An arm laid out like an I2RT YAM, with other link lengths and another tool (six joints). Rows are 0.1 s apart.
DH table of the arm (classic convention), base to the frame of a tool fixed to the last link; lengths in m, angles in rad. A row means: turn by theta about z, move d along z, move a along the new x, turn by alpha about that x. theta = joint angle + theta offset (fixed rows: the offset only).
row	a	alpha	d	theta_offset
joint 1	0.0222	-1.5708	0.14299	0
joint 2	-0.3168	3.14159	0	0
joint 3	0.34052	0	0	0.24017
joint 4	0.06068	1.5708	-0.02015	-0.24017
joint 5	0	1.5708	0.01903	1.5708
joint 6	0.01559	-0.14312	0.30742	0.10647
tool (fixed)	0	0	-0.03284	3.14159
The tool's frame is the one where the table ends.
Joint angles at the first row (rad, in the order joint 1, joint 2, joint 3, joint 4, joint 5, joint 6):
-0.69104, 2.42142, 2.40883, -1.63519, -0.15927, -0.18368
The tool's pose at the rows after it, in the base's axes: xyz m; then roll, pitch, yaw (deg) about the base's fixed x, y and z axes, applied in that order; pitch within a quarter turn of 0, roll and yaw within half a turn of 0:
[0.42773, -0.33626, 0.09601, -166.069, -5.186, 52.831]
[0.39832, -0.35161, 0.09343, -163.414, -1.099, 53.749]
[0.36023, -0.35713, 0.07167, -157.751, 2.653, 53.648]
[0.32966, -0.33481, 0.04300, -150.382, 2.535, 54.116]
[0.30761, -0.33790, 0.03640, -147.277, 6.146, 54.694]
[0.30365, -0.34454, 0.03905, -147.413, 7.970, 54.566]
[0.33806, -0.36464, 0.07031, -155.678, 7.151, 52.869]
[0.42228, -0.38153, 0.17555, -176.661, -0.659, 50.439]
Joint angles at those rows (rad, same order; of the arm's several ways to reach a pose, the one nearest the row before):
-0.71737, 2.42142, 2.40844, -1.66418, -0.08298, -0.18407
-0.73492, 2.42141, 2.39319, -1.69013, -0.00400, -0.21039
-0.75170, 2.42138, 2.30195, -1.69010, 0.07305, -0.20923
-0.75322, 2.42141, 2.17421, -1.69012, 0.08717, -0.20886
-0.75170, 2.42178, 2.12690, -1.69051, 0.15317, -0.18636
-0.75170, 2.42104, 2.13035, -1.69051, 0.18100, -0.17185
-0.75169, 2.40918, 2.25808, -1.68972, 0.14821, -0.17224
-0.75132, 2.35278, 2.54775, -1.68176, -0.01660, -0.16613

